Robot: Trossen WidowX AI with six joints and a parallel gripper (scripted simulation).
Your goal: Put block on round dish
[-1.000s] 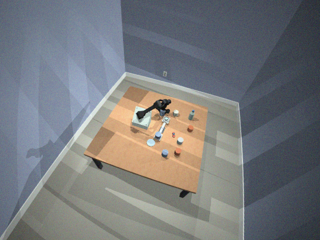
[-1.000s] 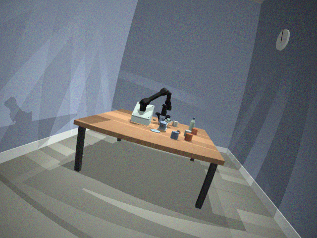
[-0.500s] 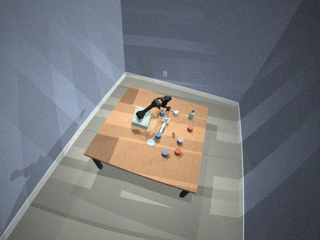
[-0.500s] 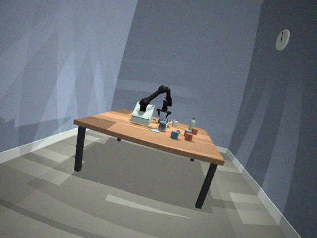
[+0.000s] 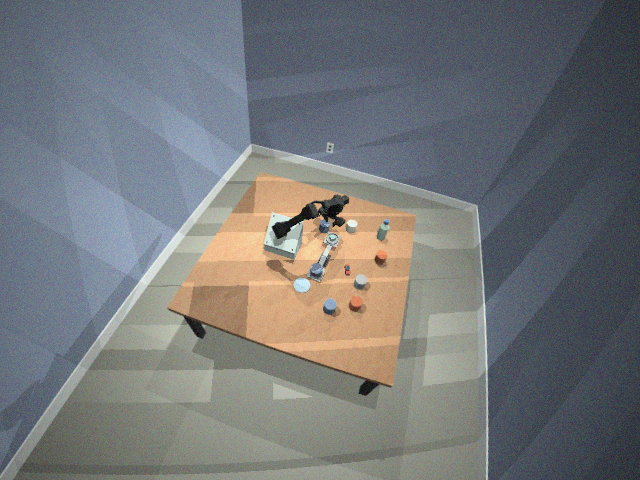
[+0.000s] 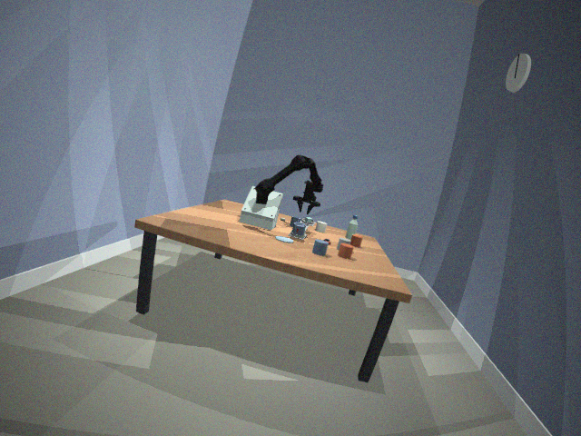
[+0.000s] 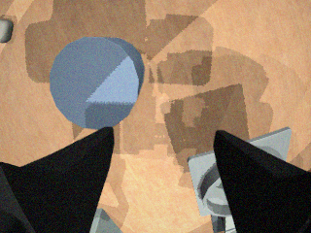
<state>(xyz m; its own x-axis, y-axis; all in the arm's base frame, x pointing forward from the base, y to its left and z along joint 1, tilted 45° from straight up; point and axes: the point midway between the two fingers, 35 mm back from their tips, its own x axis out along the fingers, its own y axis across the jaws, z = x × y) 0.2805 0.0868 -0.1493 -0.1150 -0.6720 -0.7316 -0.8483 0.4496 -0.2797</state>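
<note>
Now: the pale green block 3 cm ahead of my gripper tip, 9 cm to the right of it and 2 cm below it. From my gripper tip the other things lie so: red toy car (16 cm ahead, 26 cm to the right, 10 cm below); bottle (37 cm ahead, 7 cm to the left); white cup (16 cm ahead, 8 cm to the left, 7 cm below).
</note>
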